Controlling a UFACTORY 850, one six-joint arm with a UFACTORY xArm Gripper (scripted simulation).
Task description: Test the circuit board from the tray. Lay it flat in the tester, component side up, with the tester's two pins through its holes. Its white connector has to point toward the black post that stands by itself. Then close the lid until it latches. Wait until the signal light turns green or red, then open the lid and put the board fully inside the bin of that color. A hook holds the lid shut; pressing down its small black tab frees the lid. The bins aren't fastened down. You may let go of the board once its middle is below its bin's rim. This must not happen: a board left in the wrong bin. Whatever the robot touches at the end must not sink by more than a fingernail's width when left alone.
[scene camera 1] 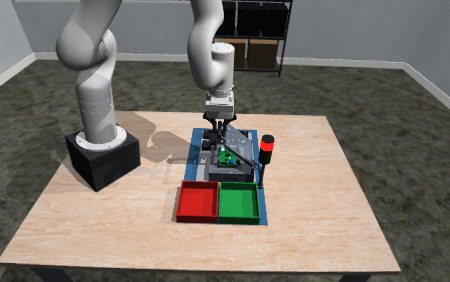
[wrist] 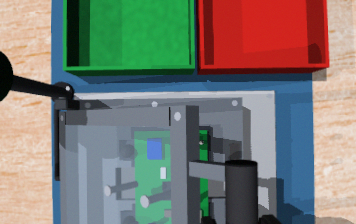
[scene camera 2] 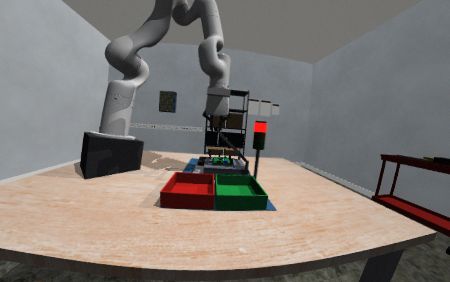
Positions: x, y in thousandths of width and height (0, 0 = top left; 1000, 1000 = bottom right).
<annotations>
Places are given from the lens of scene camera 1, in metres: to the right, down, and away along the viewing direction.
green bin (scene camera 1: 532, 725): 0.06, 0.24, 0.99
red bin (scene camera 1: 441, 715): -0.10, 0.23, 1.00
clear lid (scene camera 1: 521, 502): 0.04, 0.00, 1.02
</annotations>
